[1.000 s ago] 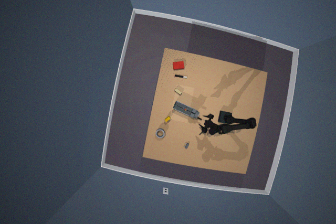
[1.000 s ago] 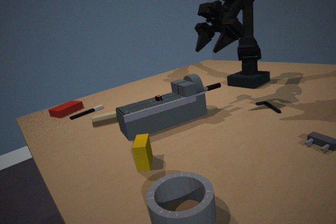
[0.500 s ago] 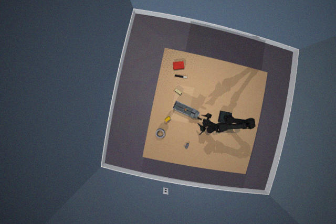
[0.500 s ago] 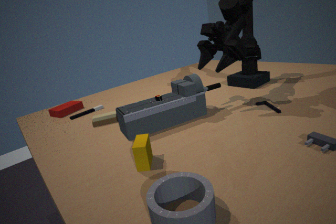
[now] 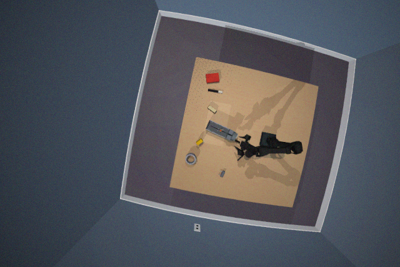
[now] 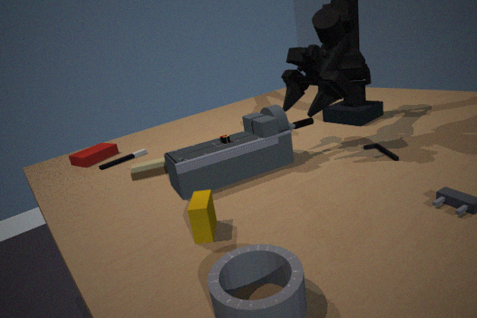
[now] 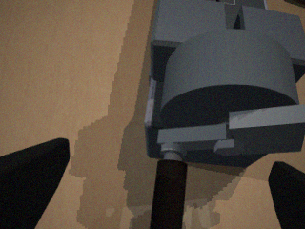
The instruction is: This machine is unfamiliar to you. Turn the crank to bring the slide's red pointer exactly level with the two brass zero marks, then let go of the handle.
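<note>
Now: gripper tip 3 cm above the black crank handle and 2 cm past it. Also, from my gripper tip: black hex key: 13 cm behind, 11 cm to the left, 10 cm below; then red pointer: 17 cm ahead, 4 cm to the right, 2 cm below; then yellow block: 30 cm ahead, 13 cm to the left, 8 cm below.
</note>
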